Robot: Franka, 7 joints.
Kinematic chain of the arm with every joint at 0, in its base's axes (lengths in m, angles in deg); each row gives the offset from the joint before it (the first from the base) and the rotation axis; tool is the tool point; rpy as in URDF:
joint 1: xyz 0 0 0.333 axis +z
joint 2: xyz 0 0 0 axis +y
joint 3: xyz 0 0 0.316 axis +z
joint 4: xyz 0.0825 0 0 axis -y
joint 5: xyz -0.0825 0 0.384 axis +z
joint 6: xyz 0 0 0 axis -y
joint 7: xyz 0.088 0 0 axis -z
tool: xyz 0 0 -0.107 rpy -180 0 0
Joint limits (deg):
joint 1: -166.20..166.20
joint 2: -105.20..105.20
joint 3: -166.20..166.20
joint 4: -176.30..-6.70
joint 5: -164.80..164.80
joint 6: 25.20..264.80
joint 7: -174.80..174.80
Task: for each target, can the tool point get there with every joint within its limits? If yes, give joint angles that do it. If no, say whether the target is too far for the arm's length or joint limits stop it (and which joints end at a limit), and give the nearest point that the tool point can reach.
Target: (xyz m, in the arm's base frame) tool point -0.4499 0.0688 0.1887
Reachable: yes | joints 76.64 -75.58 117.16 -135.66 -71.38 105.98 -24.43
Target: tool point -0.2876 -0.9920 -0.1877
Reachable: no: too far | nearest point -0.2133 -0.7358 -0.0532 | short by 0.299 m
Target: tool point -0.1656 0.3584 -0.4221
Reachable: no: joint limits stop it (at a limit: joint 2) | nearest point -0.1600 0.3464 -0.3516 | short by 0.072 m
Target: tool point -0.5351 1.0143 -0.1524
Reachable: no: too far | nearest point -0.3686 0.6988 -0.0014 | short by 0.387 m
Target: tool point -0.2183 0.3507 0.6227
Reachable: yes | joints 85.26 -8.65 16.55 -111.60 -102.90 245.33 123.58
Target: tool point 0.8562 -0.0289 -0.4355
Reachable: no: too far | nearest point 0.6481 -0.0219 -0.2154 | short by 0.303 m
